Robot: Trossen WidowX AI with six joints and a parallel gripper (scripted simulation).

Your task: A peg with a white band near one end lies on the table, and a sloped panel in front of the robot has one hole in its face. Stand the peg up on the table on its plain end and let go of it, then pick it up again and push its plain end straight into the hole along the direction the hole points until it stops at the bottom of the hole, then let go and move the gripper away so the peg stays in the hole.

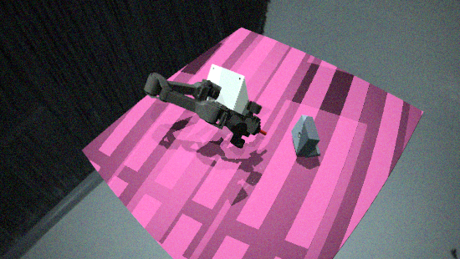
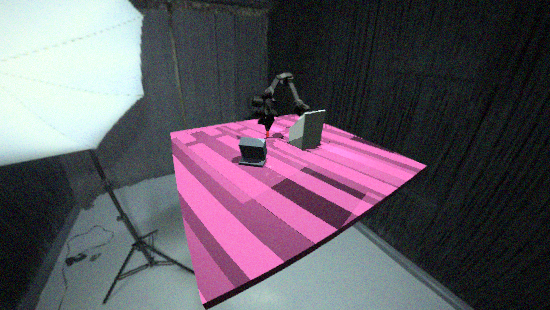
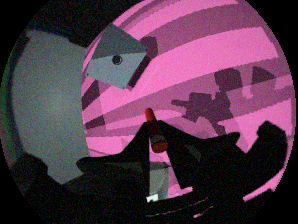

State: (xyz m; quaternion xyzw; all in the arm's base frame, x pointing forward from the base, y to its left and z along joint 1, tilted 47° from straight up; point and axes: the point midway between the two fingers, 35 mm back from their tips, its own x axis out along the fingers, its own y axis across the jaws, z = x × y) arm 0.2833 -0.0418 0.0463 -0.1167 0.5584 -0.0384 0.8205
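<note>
Now: gripper tip 16 cm short of the grey sloped panel, 11 cm to the right of it and 4 cm above it. Also, from my gripper tip: peg: 1 cm behind, 1 cm to the right, 1 cm above.
</note>
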